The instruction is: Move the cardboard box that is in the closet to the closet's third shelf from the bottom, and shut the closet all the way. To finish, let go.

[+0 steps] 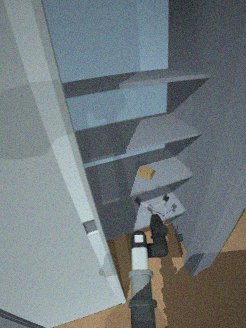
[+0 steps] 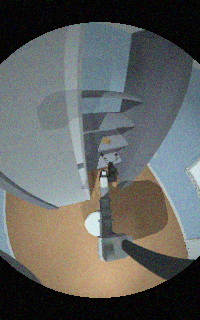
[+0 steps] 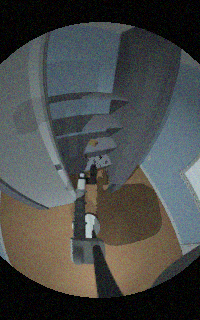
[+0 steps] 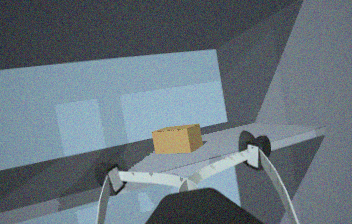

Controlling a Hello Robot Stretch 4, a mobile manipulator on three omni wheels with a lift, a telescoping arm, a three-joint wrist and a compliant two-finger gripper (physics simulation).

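Frame: origin at the robot's base, x ahead, y left, z up, level; metres.
Where they show: gripper, fingertip midpoint: [image 1: 151,196] [image 2: 108,152] [image 3: 92,154] [image 4: 182,154]; robot's base, origin of the base link: [image 2: 97,222] [image 3: 86,225].
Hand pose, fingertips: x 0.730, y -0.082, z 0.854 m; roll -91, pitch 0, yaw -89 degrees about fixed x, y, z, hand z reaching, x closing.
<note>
Each offset is from my fingertips to the top centre of the thing. "*": to the spot under its first point. Level surfaces: height alone.
The cardboard box {dx +0.231, dy +0.008, dz +0.007 m} [image 1: 146,172] [image 2: 106,141] [image 3: 93,143] [image 4: 177,140] is small and orange-tan. It sits upright on the second shelf from the bottom {* dx +0.256, dy -0.182, dz -0.043 m} [image 1: 173,171] [image 4: 222,141] of the four that show. The third shelf from the bottom [image 1: 167,131] [image 2: 117,121] is above it. My gripper [image 1: 152,199] [image 4: 182,154] is open, its fingers spread wide with nothing between them. It is in front of and a little below the box, apart from it. The closet door [image 1: 45,250] [image 2: 40,160], a large pale panel with a small dark recess, stands open at the left.
The closet's tall grey side panel [image 1: 215,115] [image 3: 145,95] rises close on the right. The bottom shelf {dz -0.424 m} [image 1: 172,206] is below the gripper. A higher shelf [image 1: 165,79] is above the third one. Wooden floor {dz -0.881 m} [image 2: 60,240] shows around the base.
</note>
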